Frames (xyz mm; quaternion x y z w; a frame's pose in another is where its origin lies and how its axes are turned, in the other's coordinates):
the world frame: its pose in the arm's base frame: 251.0 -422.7 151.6 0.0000 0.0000 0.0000 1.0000
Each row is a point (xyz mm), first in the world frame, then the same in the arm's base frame.
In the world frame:
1: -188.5 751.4 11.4
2: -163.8 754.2 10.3
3: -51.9 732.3 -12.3
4: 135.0 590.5 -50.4
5: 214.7 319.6 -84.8
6: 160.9 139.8 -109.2
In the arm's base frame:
1: 62.5 328.7 163.0
2: 87.2 331.5 161.9
3: 199.1 309.6 139.3
4: 386.0 167.8 101.2
5: 465.7 -103.1 66.8
6: 411.9 -282.9 42.4

